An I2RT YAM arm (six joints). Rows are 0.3 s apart.
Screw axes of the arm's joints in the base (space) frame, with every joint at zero. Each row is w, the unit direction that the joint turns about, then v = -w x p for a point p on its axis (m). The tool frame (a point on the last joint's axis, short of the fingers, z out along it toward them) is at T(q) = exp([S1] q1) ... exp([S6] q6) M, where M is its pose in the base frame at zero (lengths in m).
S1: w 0 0 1 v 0 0 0
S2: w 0 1 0 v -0.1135 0 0.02
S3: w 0 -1 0 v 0.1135 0 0.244
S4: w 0 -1 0 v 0.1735 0 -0.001
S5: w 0 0 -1 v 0 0.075 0
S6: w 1 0 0 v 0 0.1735 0
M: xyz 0.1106 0 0.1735 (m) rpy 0 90 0 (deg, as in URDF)
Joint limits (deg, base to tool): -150..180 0..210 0..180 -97..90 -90..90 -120..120
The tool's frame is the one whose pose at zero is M.
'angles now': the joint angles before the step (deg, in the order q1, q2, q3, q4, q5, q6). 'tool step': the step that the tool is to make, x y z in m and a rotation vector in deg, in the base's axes. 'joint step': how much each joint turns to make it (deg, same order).
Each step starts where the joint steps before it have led.
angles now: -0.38, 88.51, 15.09, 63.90, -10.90, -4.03
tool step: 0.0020, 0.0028, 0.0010, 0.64, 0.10, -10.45
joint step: 2.43, 0.01, 0.39, -0.25, 12.60, 2.75
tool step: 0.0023, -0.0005, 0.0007, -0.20, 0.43, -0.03
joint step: -0.14, -0.02, 0.65, -1.10, -0.08, -0.20
